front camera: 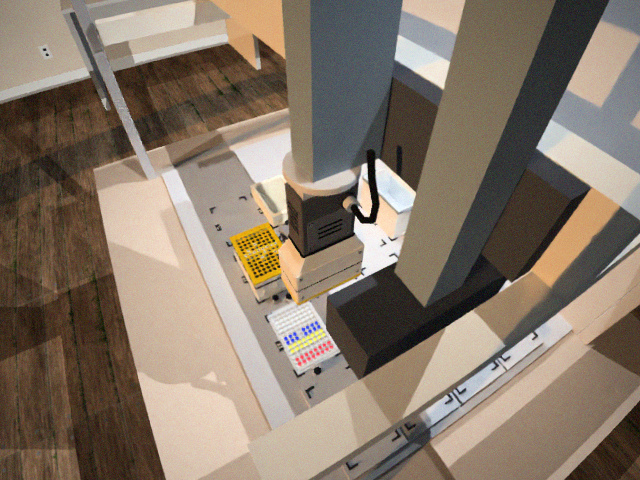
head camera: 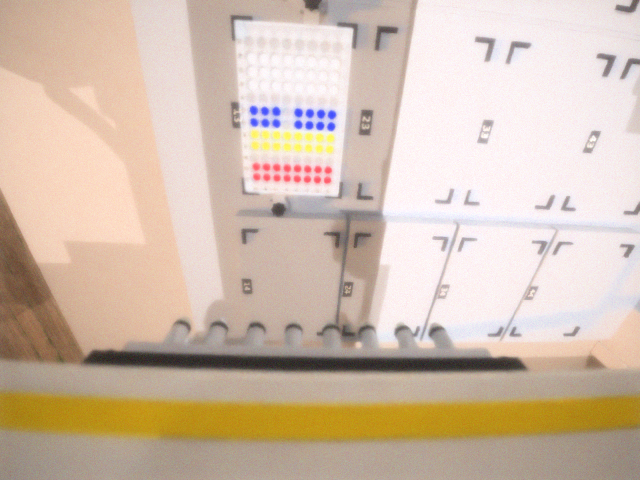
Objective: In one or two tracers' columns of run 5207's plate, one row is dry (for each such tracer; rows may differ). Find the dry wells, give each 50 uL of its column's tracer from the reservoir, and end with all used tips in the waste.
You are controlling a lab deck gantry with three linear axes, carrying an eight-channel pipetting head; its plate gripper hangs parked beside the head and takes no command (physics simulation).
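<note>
The plate lies ahead of the pipetting head. In the head camera, two blue columns run left to right; both have a pale gap after the third blue well from the left. Two yellow columns and two red columns show no gap. Several whitish columns are too pale to judge. The nozzles look bare, without tips. The yellow-topped tip rack stands behind the plate, partly hidden by the head. The parked plate gripper does not show in either view.
A cream open trough stands behind the tip rack. A taller box with a light-blue top stands behind the head, to the right. A dark block and large columns hide part of the deck. Dark knobs sit near the plate.
</note>
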